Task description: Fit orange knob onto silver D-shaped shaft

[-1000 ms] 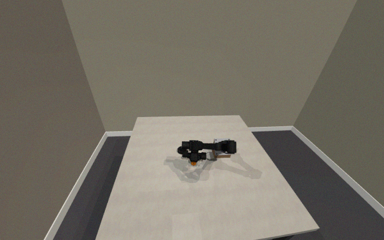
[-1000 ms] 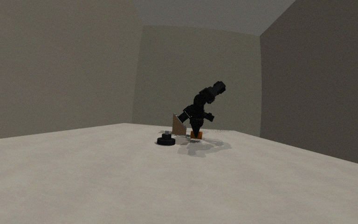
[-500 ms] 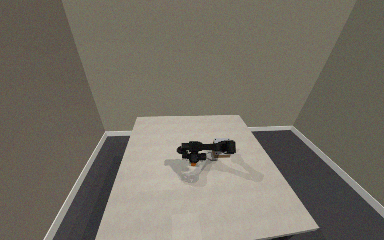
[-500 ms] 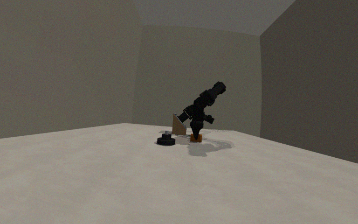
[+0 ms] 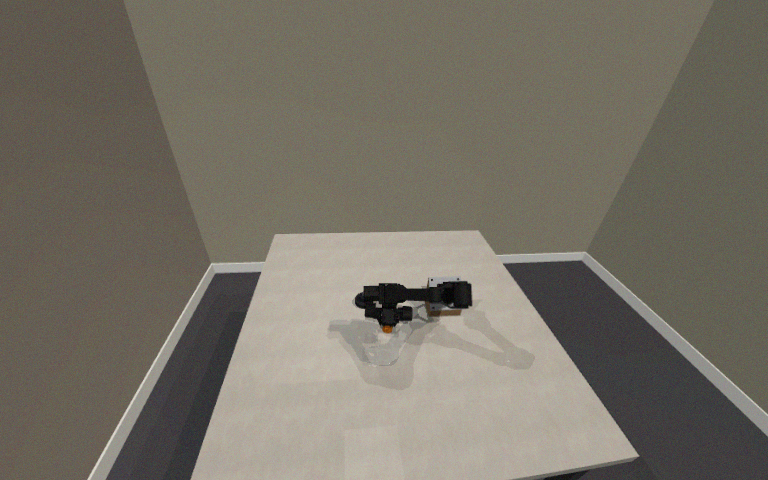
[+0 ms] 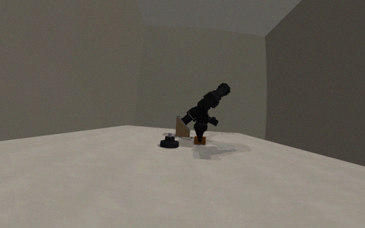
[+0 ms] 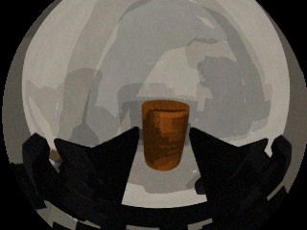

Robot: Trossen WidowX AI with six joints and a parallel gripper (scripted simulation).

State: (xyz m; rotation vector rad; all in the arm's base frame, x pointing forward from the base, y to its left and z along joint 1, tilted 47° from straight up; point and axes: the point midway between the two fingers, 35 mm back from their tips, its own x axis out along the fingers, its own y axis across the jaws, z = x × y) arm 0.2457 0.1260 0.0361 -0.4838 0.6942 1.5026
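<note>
My gripper tip is 10 mm to the right of the orange knob and 10 mm below it. Round my gripper tip: black round pedestal (140 mm to the right, 100 mm ahead, 20 mm above).
</note>
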